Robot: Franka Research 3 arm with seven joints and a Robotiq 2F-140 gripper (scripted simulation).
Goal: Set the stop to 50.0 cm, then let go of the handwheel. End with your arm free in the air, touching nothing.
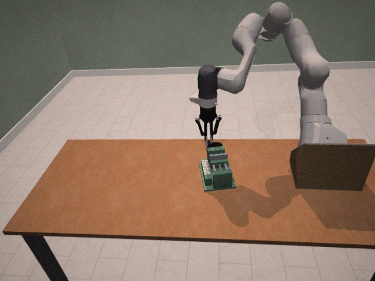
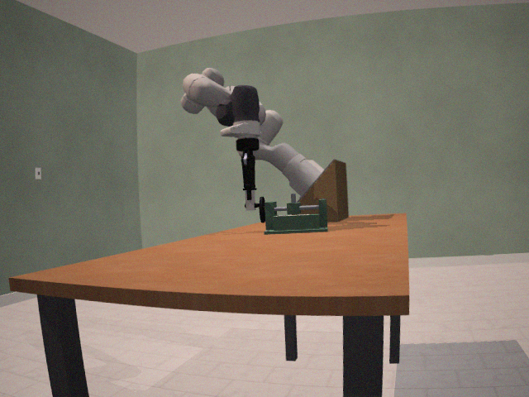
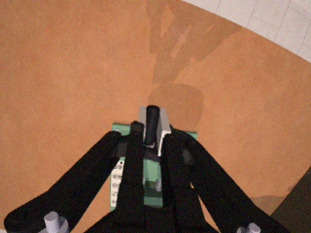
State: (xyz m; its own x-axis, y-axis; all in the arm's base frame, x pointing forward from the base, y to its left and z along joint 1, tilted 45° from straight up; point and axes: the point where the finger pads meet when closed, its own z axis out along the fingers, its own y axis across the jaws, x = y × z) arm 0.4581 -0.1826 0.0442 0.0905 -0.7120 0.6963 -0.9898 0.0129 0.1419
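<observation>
Now: the sliding stop block 3 cm behind my hand, 14 cm to the left of it and 2 cm below it. Also, from my hand: black handwheel 1 cm behind, 2 cm to the left, 2 cm below.
</observation>
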